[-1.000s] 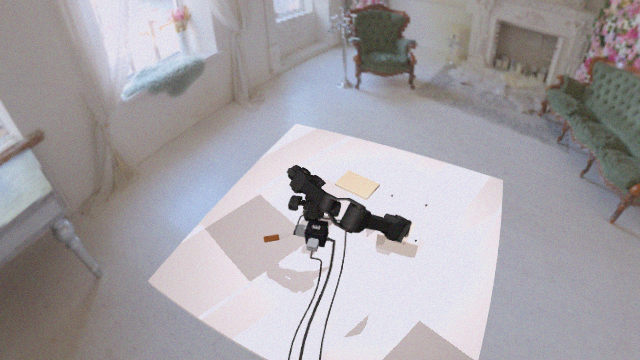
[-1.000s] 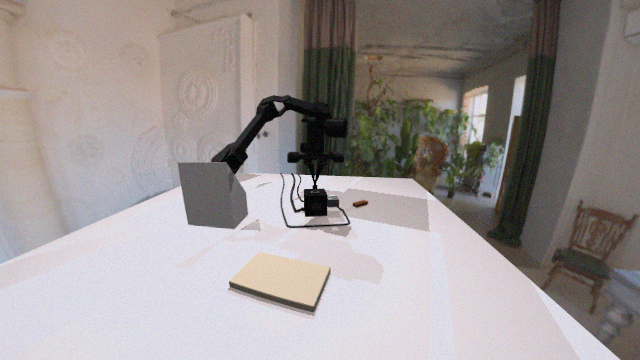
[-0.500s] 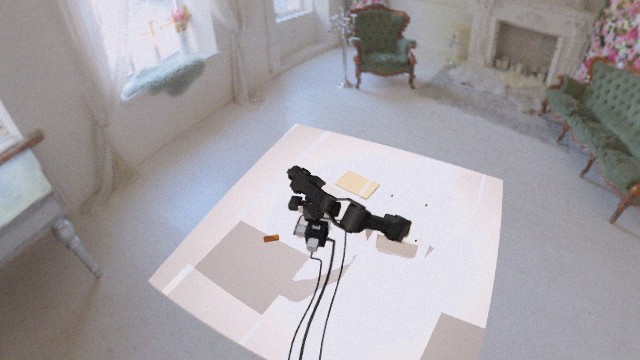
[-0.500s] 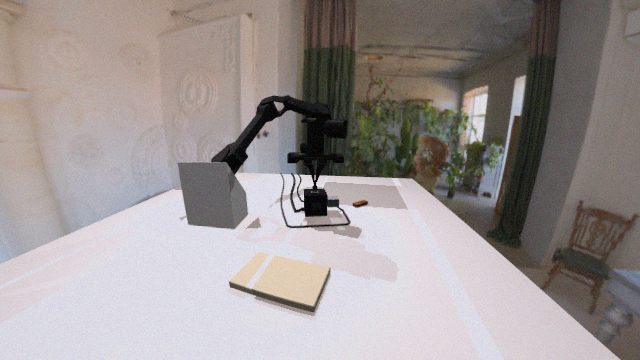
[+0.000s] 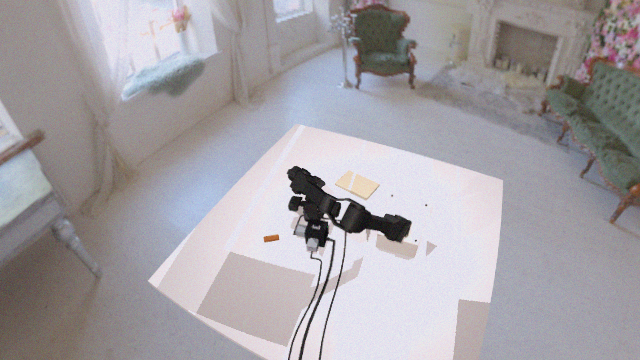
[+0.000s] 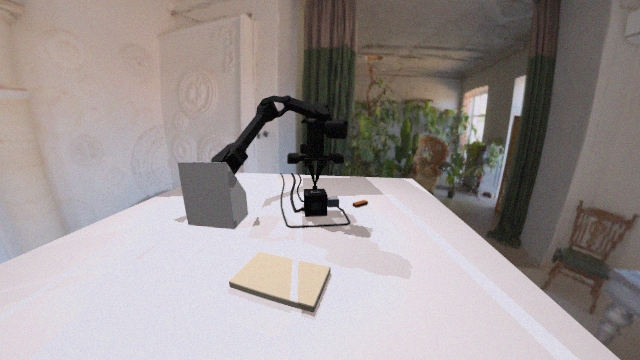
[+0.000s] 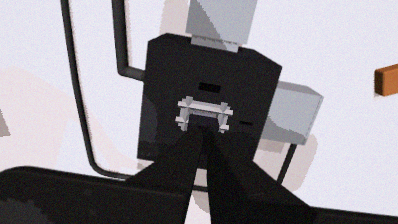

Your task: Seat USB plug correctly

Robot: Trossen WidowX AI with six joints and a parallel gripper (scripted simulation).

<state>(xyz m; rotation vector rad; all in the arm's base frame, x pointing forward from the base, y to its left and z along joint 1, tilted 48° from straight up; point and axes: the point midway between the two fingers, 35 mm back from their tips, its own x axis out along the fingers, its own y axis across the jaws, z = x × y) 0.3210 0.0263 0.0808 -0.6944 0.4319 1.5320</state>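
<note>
My gripper tip is 10 mm above the grey USB plug.
</note>
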